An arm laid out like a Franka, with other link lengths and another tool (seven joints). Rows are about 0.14 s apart.
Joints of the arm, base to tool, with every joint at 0 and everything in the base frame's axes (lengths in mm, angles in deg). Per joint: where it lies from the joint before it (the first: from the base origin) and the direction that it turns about. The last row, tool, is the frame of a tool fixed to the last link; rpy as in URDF.
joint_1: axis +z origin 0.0 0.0 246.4
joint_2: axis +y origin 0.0 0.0 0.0
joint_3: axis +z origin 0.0 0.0 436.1
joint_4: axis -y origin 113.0 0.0 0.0
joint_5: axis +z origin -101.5 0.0 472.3
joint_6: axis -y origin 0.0 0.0 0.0
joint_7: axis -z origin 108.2 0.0 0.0
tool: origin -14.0 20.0 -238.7 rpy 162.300 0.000 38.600
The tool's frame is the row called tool.
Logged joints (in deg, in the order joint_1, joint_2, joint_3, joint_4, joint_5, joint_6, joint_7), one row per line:
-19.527, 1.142, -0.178, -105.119, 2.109, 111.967, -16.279
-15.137, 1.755, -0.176, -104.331, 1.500, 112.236, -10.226
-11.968, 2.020, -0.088, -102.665, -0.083, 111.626, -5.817
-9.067, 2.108, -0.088, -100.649, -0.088, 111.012, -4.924
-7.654, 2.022, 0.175, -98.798, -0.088, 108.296, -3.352
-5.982, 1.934, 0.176, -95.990, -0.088, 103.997, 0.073
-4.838, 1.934, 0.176, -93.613, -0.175, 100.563, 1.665
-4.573, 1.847, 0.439, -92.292, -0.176, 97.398, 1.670
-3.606, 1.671, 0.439, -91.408, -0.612, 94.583, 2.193
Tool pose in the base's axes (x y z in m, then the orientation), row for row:
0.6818, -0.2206, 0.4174, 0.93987, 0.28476, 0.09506, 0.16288
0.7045, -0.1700, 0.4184, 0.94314, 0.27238, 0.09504, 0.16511
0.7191, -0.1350, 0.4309, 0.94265, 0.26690, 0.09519, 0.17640
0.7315, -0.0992, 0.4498, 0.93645, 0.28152, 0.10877, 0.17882
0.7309, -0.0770, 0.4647, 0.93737, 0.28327, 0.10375, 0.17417
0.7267, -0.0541, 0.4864, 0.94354, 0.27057, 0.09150, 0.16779
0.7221, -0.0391, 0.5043, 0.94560, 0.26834, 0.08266, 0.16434
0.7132, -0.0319, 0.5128, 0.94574, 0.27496, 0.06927, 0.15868
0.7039, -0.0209, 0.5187, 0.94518, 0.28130, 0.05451, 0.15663
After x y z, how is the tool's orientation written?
As a quaternion, x y z w.
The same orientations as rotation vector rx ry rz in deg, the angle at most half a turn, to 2 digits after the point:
153.61, 46.54, 15.54
153.95, 44.46, 15.51
152.92, 43.30, 15.44
151.71, 45.61, 17.62
152.25, 46.01, 16.85
153.79, 44.10, 14.91
154.42, 43.82, 13.50
154.93, 45.04, 11.35
155.01, 46.13, 8.94

